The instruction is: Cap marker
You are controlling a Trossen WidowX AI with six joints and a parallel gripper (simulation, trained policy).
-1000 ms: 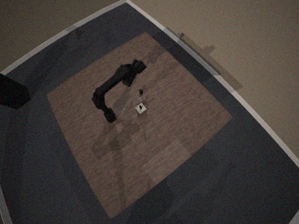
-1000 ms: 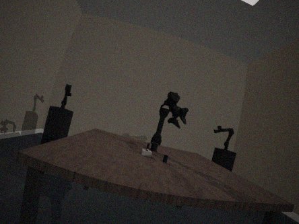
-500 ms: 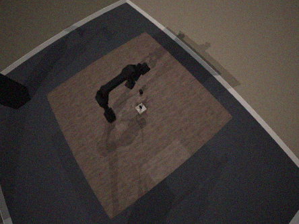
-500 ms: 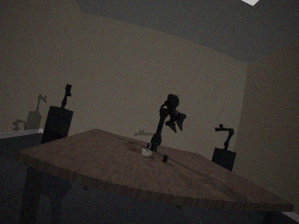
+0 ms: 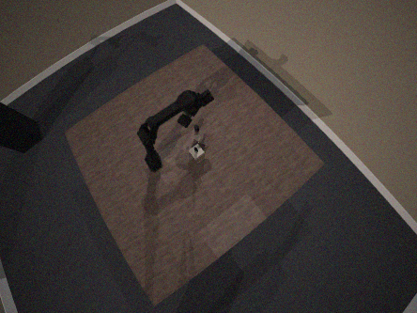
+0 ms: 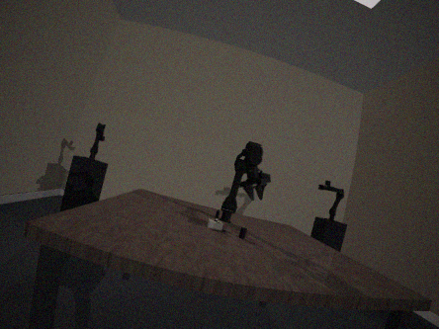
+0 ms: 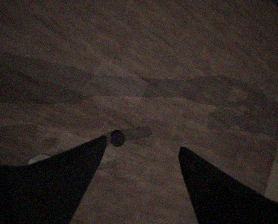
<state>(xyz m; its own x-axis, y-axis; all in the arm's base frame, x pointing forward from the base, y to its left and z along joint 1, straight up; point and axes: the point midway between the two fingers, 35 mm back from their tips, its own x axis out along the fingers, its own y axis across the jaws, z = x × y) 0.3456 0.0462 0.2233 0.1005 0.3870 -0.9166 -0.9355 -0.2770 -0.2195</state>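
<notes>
Now: the dark round cap 2 cm to the right of my gripper tip and 17 cm below it. Round my gripper tip: pale holder block: 10 cm behind, 15 cm to the right, 18 cm below.
</notes>
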